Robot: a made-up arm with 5 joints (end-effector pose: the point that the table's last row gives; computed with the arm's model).
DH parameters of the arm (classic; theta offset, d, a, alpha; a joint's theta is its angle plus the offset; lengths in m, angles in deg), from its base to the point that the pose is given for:
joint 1: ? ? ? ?
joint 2: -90 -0.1 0.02 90
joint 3: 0 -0.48 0.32 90
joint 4: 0 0.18 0.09 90
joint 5: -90 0.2 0.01 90
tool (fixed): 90 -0.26 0 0
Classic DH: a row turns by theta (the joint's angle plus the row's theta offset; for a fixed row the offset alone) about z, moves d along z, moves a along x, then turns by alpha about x.
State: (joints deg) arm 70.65 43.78 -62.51 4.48 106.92
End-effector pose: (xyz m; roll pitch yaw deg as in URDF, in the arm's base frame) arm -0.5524 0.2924 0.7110 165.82 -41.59 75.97
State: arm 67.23 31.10 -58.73 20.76 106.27
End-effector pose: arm -0.5364 0.4789 0.5541 156.99 -18.99 85.92
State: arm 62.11 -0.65 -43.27 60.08 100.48
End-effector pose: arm -0.5570 0.6037 -0.0045 163.21 39.55 112.50
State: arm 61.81 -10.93 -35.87 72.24 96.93
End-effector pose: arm -0.5958 0.5127 -0.1799 -179.23 54.64 136.46
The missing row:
joint 1: 0 0.1 -0.26 90
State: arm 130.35 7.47 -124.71 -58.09 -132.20
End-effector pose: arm -0.2971 0.0612 0.1987 -15.56 24.24 80.42
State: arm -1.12 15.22 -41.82 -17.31 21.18
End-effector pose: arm 0.5698 0.6738 0.0353 67.78 -27.68 -14.07
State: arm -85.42 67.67 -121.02 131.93 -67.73
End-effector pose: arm 0.4089 0.3095 0.3368 -46.05 28.19 48.24
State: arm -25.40 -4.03 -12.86 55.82 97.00
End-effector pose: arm 0.4972 0.4778 -0.3695 121.45 57.57 -5.32
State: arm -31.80 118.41 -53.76 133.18 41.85
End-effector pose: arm -0.0757 0.6588 0.1675 17.14 23.38 8.05
